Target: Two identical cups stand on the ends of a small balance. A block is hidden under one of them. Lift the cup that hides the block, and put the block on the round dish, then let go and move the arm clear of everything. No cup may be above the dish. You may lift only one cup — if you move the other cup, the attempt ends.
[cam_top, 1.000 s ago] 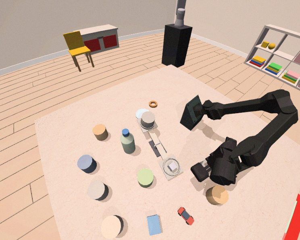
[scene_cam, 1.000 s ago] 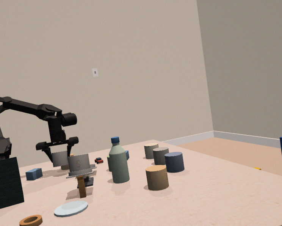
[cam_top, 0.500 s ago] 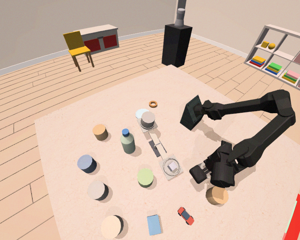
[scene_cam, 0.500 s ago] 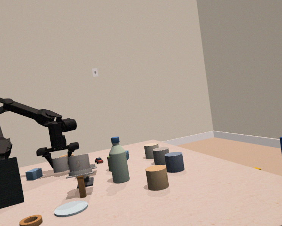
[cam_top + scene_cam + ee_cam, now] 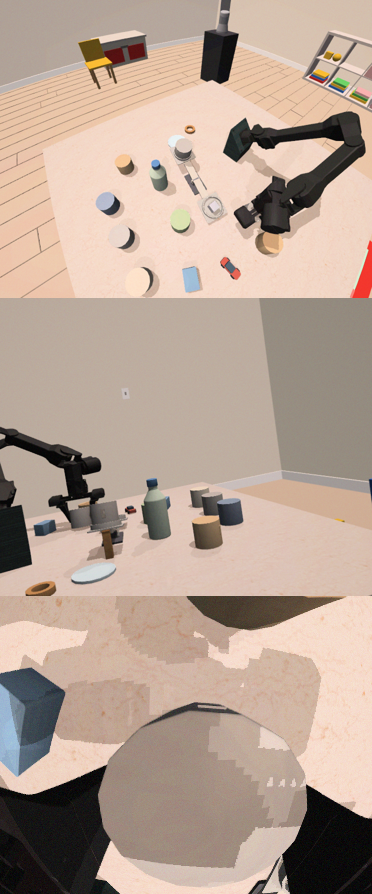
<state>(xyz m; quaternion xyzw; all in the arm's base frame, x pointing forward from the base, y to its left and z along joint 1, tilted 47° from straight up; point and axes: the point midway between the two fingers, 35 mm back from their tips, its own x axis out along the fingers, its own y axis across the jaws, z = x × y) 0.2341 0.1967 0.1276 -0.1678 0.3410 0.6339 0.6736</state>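
My gripper tip is now 9 cm short of the pale block, 12 cm to the left of it and 2 cm below it. From my gripper tip the other things lie so: balance (6 cm ahead, 25 cm to the right, 1 cm above); then green cylinder (21 cm ahead, 17 cm to the right, 1 cm above); then red toy car (19 cm ahead, 6 cm to the left, 1 cm below).
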